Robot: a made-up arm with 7 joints. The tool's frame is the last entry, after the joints. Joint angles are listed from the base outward.
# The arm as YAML. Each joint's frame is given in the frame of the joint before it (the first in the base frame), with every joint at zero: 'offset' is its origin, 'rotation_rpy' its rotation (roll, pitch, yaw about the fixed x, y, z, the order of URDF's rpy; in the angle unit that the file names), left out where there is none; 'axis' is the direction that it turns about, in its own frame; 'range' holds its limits. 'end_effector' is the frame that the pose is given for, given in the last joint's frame.
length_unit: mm
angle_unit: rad
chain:
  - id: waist
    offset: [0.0, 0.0, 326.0]
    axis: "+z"
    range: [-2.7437, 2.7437]
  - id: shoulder
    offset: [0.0, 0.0, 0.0]
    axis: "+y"
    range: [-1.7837, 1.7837]
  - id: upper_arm
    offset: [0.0, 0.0, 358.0]
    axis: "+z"
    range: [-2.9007, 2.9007]
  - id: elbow
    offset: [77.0, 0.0, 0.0]
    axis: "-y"
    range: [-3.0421, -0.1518]
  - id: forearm
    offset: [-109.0, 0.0, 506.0]
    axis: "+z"
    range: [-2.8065, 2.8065]
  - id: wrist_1
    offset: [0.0, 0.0, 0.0]
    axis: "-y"
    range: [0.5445, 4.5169]
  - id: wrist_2
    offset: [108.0, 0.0, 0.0]
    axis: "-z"
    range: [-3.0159, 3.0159]
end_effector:
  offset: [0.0, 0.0, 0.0]
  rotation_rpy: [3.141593, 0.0, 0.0]
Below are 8 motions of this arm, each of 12 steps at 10 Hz.
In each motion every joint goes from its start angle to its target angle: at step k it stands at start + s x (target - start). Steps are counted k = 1, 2, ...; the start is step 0. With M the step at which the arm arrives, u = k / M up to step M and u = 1 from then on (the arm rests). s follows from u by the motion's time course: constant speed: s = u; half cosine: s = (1 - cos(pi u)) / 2; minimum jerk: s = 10 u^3 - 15 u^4 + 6 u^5.
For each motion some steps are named. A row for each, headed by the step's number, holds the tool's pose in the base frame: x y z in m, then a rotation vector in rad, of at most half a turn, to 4 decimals.
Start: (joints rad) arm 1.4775 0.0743 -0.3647 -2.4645 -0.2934 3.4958 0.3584
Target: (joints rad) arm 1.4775 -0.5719 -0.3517 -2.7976 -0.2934 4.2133 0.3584
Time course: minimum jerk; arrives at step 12
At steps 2, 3, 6, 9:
2: 0.2068 0.4900 0.4180 -1.9992 -1.2203 -0.9738
3: 0.2021 0.4764 0.4329 -1.9363 -1.1806 -1.0033
6: 0.1736 0.3876 0.5000 -1.5652 -0.9459 -1.1479
9: 0.1447 0.2921 0.5321 -1.1893 -0.7070 -1.2489

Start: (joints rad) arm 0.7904 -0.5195 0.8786 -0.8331 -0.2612 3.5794 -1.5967
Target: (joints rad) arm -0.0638 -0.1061 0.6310 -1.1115 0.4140 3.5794 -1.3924
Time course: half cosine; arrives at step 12
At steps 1, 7, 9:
1: -0.3475 -0.0154 1.1182 -0.7157 0.0020 2.8118
7: 0.0113 0.2343 1.1486 0.0928 0.5338 2.6886
9: 0.1771 0.2251 1.1246 0.4526 0.5407 2.5876

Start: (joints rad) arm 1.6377 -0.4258 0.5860 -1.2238 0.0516 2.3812 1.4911
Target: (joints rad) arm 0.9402 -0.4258 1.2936 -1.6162 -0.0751 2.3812 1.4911
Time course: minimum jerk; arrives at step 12
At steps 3, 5, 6, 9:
3: -0.3485 0.1228 1.1622 -1.5153 -0.7446 0.2262
5: -0.4229 0.1745 1.0982 -1.6220 -0.8124 0.1020
6: -0.4630 0.2106 1.0515 -1.6920 -0.8543 0.0229
9: -0.5376 0.3095 0.9114 -1.8812 -0.9601 -0.1796

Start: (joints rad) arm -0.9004 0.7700 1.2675 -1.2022 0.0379 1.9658 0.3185
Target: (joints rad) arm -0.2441 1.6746 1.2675 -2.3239 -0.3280 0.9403 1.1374
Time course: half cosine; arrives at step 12
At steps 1, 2, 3, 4, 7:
1: 0.8353 -0.1278 0.6981 -2.2681 0.2800 -0.2111
2: 0.8518 -0.0826 0.6423 -2.2884 0.2552 -0.0233
3: 0.8627 -0.0047 0.5551 -2.3135 0.2038 0.2732
4: 0.8479 0.1034 0.4480 -2.3341 0.1129 0.6537
7: 0.5468 0.4436 0.1770 -2.3002 -0.5229 1.9209

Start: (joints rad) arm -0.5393 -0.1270 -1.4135 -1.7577 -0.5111 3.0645 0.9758
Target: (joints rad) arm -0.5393 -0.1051 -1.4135 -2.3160 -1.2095 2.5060 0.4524
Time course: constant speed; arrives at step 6
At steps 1, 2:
1: -0.2220 -0.5864 0.7435 0.7977 -1.9528 0.9420
2: -0.2093 -0.6009 0.6803 1.0107 -1.9639 0.6686

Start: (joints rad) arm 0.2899 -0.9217 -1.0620 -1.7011 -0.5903 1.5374 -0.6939
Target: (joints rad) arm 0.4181 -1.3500 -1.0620 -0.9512 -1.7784 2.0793 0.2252
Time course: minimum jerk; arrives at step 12
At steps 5, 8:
5: -0.1163 -0.6520 0.8887 2.4840 -0.9249 0.7353
8: -0.3694 -0.6687 0.8471 1.6264 -1.6296 0.8616

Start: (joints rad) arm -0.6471 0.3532 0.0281 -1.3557 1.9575 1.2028 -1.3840
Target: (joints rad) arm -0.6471 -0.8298 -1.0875 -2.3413 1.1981 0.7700 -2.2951
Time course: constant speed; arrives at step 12
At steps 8, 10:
8: 0.0932 -0.5471 0.7307 -1.3842 -1.1369 -2.1014
10: -0.0304 -0.5236 0.6623 -1.2518 -1.2164 -2.3045

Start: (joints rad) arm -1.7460 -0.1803 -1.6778 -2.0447 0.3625 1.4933 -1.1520
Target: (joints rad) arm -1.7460 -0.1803 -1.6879 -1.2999 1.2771 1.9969 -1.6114
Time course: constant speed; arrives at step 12
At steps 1, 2, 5, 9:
1: -0.6488 0.2246 0.5187 1.1870 -2.5980 1.1525
2: -0.6560 0.2370 0.5590 1.1581 -2.4785 1.0798
5: -0.6585 0.2724 0.6803 1.0705 -2.1261 0.8571
9: -0.6210 0.3116 0.8326 0.9399 -1.6720 0.5708

